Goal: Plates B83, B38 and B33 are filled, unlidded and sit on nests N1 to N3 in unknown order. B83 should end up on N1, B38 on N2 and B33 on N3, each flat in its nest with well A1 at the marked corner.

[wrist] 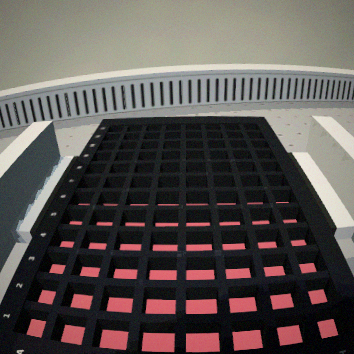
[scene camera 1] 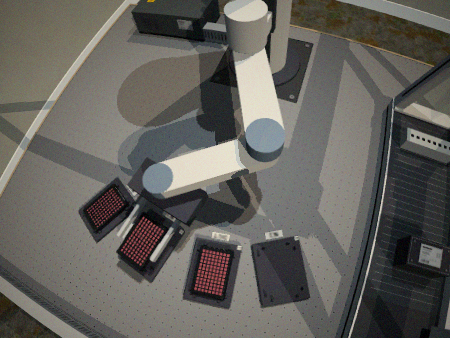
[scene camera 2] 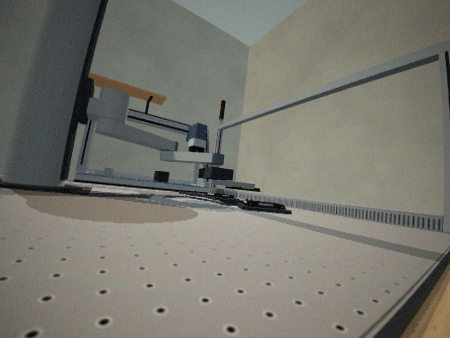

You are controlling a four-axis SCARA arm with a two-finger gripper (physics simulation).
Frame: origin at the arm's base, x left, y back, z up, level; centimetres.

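Seen in the pictures: gripper, fingertip midpoint: [wrist: 181,138] [scene camera 1: 135,248] [scene camera 2: 247,186].
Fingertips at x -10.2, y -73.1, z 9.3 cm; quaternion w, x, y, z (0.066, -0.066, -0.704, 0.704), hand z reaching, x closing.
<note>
Offsets run from my fingertips to a thing's top centre. "pt": to the spot under its first point. Level surfaces: height alone.
My gripper [scene camera 1: 145,233] [scene camera 2: 234,185] [wrist: 181,138] is shut on a black plate {dx +0.5, dy +2.4, dz -0.5 cm} [scene camera 1: 142,243] [wrist: 183,220] with pink-filled wells, one finger along each long side. The plate looks level and slightly above its nest {pt dx +5.7, dy -3.0, dz -7.1 cm} [scene camera 1: 159,270]. Row letter A and column 1 are near the lower left in the wrist view. A second filled plate {dx -16.6, dy +6.6, dz -5.4 cm} [scene camera 1: 105,206] sits on the leftmost nest {pt dx -15.6, dy -1.7, dz -6.8 cm} [scene camera 1: 97,235]. A third filled plate {dx +18.9, dy +1.9, dz -5.4 cm} [scene camera 1: 213,271] sits on a nest [scene camera 1: 189,295] to the right. The rightmost nest {dx +34.9, dy +7.9, dz -5.8 cm} [scene camera 1: 281,272] is bare. The plates' identities and the nest labels are not readable.
A dark box {pt dx -26.3, dy +76.7, dz +1.5 cm} [scene camera 1: 172,19] stands near the arm's base plate [scene camera 1: 301,75]. A dark conveyor-like surface {dz -3.1 cm} [scene camera 1: 385,215] runs along the right, with a small black labelled box {pt dx +66.3, dy +19.8, dz +4.0 cm} [scene camera 1: 425,255] on it. A slotted rail [scene camera 2: 370,214] [wrist: 200,92] borders the table.
</note>
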